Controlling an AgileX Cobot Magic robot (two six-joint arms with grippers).
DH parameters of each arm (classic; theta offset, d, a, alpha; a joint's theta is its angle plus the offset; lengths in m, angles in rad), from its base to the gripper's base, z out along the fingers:
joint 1: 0 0.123 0 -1.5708
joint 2: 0.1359 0 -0.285 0
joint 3: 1.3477 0 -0.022 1.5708
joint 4: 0 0.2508 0 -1.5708
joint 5: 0 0 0.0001 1.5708
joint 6: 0 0.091 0 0
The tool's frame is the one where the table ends.
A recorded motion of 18 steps. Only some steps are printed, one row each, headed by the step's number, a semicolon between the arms.
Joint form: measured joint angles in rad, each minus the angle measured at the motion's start. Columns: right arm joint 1, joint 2, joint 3, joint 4, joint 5, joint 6; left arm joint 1, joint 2, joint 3, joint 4, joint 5, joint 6.
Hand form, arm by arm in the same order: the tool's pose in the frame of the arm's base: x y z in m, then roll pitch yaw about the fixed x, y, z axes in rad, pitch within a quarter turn. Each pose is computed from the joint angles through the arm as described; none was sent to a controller.
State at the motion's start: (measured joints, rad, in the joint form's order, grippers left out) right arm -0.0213 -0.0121 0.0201 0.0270 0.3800 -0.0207; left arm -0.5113 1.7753 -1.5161 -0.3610 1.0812 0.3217
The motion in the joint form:
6: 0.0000 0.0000 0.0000 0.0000 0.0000 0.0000; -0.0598 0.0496 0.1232 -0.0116 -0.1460 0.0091
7: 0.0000 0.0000 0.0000 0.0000 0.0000 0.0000; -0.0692 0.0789 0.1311 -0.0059 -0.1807 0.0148
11: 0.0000 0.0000 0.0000 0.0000 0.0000 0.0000; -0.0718 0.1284 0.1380 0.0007 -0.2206 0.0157
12: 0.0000 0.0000 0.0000 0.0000 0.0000 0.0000; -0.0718 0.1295 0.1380 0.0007 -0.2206 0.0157
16: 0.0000 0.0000 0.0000 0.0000 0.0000 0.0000; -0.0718 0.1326 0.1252 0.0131 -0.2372 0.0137
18: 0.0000 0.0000 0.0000 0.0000 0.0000 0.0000; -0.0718 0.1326 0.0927 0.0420 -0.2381 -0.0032
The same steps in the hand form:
6: 0.0523 -0.0002 0.1729 3.1175 1.2700 3.1055; 0.3049 -0.2276 0.2401 -2.8792 0.3535 2.4657
7: 0.0523 -0.0002 0.1729 3.1175 1.2700 3.1055; 0.3075 -0.2323 0.2274 -2.8910 0.3491 2.4568
11: 0.0523 -0.0002 0.1729 3.1175 1.2700 3.1055; 0.3133 -0.2358 0.2070 -2.9016 0.3291 2.4602
12: 0.0523 -0.0002 0.1729 3.1175 1.2700 3.1055; 0.3134 -0.2359 0.2066 -2.9015 0.3280 2.4602
16: 0.0523 -0.0002 0.1729 3.1175 1.2700 3.1055; 0.3171 -0.2370 0.2089 -2.9179 0.3514 2.4566
18: 0.0523 -0.0002 0.1729 3.1175 1.2700 3.1055; 0.3225 -0.2383 0.2170 -2.9437 0.3782 2.4515

